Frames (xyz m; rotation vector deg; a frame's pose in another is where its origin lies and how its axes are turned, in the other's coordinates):
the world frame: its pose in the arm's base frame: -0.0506 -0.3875 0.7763 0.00 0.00 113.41
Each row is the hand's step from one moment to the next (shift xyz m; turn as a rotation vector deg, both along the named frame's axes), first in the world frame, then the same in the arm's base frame.
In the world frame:
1: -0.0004 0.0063 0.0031 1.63 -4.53 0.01
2: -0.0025 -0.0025 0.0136 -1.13 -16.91 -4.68
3: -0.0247 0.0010 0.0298 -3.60 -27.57 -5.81
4: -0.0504 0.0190 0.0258 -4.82 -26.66 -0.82
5: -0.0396 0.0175 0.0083 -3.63 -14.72 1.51
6: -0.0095 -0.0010 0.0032 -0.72 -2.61 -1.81
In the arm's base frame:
1: -0.0056 -0.0029 0.0031 3.51 3.30 0.01
2: 0.0033 -0.0013 0.0136 15.97 5.68 -4.68
3: 0.0089 -0.0231 0.0298 26.73 7.65 -5.81
4: 0.0026 -0.0538 0.0258 26.38 6.17 -0.82
5: -0.0003 -0.0433 0.0083 14.95 2.52 1.51
6: 0.0047 -0.0083 0.0032 2.68 0.38 -1.81

